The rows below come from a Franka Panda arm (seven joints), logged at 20 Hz.
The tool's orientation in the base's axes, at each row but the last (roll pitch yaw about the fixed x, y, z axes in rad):
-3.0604 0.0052 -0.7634
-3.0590 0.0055 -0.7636
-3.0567 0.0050 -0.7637
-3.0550 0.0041 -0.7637
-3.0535 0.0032 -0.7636
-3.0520 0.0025 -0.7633
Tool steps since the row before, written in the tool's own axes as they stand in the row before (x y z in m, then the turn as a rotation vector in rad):
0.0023 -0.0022 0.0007 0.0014 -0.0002 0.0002
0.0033 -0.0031 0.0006 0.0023 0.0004 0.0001
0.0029 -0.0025 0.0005 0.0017 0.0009 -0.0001
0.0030 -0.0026 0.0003 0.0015 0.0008 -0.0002
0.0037 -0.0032 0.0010 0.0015 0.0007 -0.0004
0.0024 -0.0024 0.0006 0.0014 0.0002 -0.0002
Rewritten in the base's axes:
0.0032 0.0000 -0.0005 0.0012 -0.0008 -0.0002
0.0046 0.0000 -0.0004 0.0014 -0.0019 -0.0001
0.0038 -0.0002 -0.0003 0.0006 -0.0018 0.0000
0.0040 -0.0002 -0.0001 0.0005 -0.0016 0.0001
0.0049 -0.0002 -0.0007 0.0006 -0.0016 0.0003
0.0034 0.0001 -0.0004 0.0009 -0.0011 0.0002

